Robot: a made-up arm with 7 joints.
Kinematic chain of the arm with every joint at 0, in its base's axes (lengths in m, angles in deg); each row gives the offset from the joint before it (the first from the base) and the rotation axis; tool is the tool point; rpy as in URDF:
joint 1: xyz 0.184 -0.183 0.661 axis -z
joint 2: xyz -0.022 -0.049 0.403 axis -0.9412 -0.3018 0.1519
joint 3: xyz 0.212 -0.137 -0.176 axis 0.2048 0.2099 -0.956
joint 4: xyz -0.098 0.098 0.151 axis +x
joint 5: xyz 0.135 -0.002 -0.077 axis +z
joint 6: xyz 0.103 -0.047 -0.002 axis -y
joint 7: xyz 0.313 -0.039 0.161 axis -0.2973 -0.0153 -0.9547
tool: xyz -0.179 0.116 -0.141 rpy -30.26 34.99 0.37
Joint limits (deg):
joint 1: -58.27..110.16
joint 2: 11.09..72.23
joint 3: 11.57..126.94
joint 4: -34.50..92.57
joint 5: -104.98..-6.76
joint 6: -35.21..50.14
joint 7: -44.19..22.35
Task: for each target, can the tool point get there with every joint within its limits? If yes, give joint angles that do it. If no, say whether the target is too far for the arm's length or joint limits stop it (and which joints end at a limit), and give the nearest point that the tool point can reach.
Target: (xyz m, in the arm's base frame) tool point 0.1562 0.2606 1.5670
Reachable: no: joint limits stop it (at a limit: joint 1, joint 2, joint 4, joint 7) | nearest point 0.2834 0.1324 1.4108 | short by 0.239 m
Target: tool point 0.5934 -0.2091 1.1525
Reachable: yes | joints -44.48 39.82 32.58 14.64 -52.41 -6.43 -36.16
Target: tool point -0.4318 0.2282 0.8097
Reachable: no: joint limits stop it (at a limit: joint 1, joint 2, joint 3, joint 4, joint 7) | nearest point -0.2976 -0.0317 0.9055 | short by 0.308 m
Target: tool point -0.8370 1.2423 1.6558
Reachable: no: too far | nearest point -0.2582 -0.0441 1.2280 | short by 1.474 m
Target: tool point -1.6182 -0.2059 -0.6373
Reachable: no: too far | nearest point -0.4227 -0.2818 0.8028 | short by 1.873 m
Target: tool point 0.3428 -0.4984 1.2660
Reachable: yes | joints 15.14 50.26 44.11 -0.79 -57.06 4.06 -28.08
